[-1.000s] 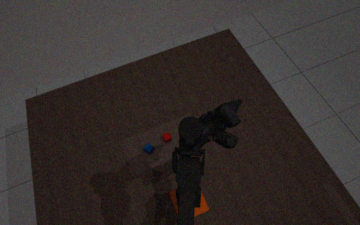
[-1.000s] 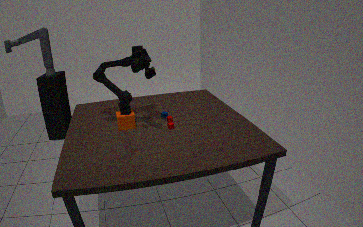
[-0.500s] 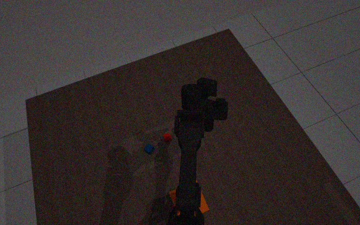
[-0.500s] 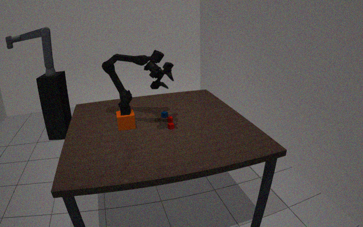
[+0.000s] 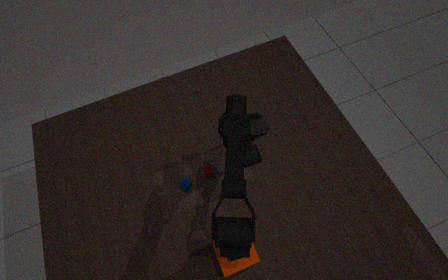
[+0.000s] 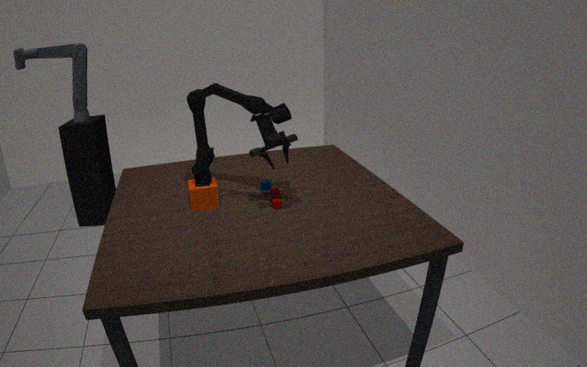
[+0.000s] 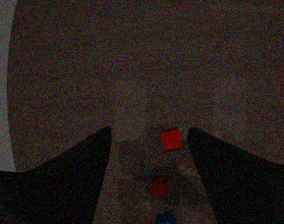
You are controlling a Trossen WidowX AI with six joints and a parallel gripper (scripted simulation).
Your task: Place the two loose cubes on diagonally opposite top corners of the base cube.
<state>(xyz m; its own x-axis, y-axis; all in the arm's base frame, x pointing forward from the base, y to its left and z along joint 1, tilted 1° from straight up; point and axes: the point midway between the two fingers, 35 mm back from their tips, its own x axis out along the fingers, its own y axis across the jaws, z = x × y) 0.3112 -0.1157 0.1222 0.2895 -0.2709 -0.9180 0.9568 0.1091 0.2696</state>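
Right now my gripper tip is 50 mm past the blue base cube, 250 mm to the right of it and 170 mm above it.
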